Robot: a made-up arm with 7 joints.
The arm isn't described. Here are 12 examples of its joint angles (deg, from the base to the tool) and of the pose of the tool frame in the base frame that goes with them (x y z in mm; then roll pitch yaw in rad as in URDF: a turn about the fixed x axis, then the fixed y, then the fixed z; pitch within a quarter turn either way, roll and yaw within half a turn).
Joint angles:
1: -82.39 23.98 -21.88 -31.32 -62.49 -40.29 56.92
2: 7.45 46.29 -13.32 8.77 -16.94 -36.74 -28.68
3: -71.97 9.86 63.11 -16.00 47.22 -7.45 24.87
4: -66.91 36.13 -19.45 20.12 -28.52 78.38 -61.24
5: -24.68 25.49 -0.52 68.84 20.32 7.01 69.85
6: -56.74 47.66 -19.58 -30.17 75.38 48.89 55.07
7: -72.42 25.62 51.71 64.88 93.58 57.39 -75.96
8: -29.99 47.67 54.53 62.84 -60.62 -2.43 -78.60
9: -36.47 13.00 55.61 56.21 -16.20 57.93 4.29
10: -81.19 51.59 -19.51 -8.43 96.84 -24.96 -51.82
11: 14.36 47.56 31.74 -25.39 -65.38 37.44 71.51
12: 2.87 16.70 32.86 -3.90 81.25 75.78 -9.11
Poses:
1: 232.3 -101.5 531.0 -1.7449 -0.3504 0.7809
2: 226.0 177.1 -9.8 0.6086 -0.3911 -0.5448
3: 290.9 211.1 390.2 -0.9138 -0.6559 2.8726
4: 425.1 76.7 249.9 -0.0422 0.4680 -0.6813
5: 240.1 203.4 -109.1 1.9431 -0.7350 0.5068
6: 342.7 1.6 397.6 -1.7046 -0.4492 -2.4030
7: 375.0 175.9 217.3 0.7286 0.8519 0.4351
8: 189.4 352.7 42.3 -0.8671 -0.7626 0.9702
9: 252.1 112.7 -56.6 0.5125 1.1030 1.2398
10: 346.8 -57.5 449.4 -3.0840 0.1868 -0.5677
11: 261.5 230.3 106.8 0.6703 -0.3705 1.5071
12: 143.4 224.7 69.4 2.1240 -0.4260 1.2444
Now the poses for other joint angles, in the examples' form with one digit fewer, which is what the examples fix.
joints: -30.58 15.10 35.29 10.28 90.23 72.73 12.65
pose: 273 203 123 2.044 -0.782 1.205
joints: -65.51 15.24 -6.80 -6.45 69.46 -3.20 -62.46
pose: 357 -67 396 2.040 -0.150 -1.053
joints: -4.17 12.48 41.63 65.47 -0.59 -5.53 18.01
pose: 56 178 -143 1.075 0.100 1.442
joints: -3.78 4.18 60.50 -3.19 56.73 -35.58 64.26
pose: 217 259 85 -2.033 -1.236 -2.035
